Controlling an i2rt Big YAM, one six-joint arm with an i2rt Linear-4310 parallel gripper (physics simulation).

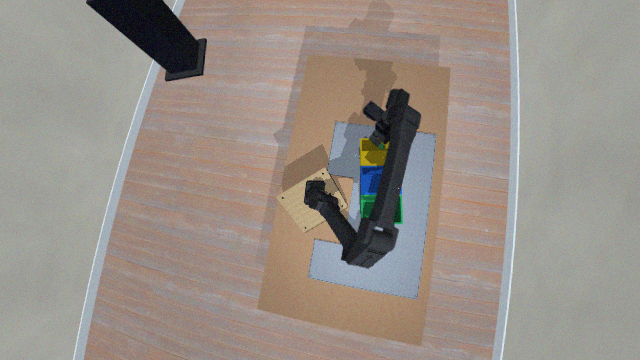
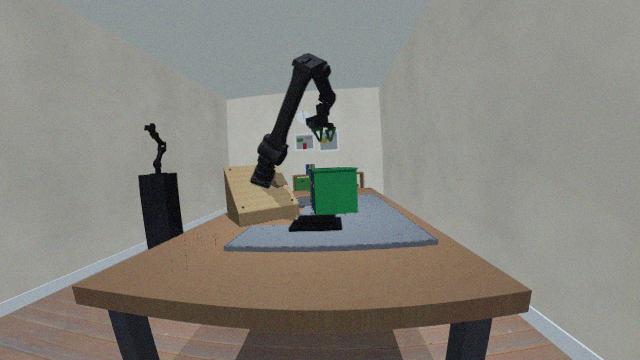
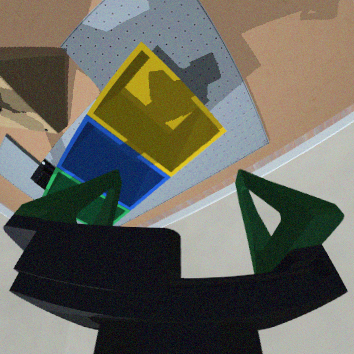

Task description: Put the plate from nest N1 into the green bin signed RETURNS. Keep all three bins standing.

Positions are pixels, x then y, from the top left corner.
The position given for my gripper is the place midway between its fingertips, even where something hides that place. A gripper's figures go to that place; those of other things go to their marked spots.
Labels:
My gripper (image 3: 177, 175) is 13 cm from the lens. A green bin (image 3: 59, 179) is 51 cm from the lens. A blue bin (image 3: 93, 150): 43 cm from the lens. A yellow bin (image 3: 144, 104): 44 cm from the lens. The marked spots on the green bin and the blue bin are 14 cm apart.

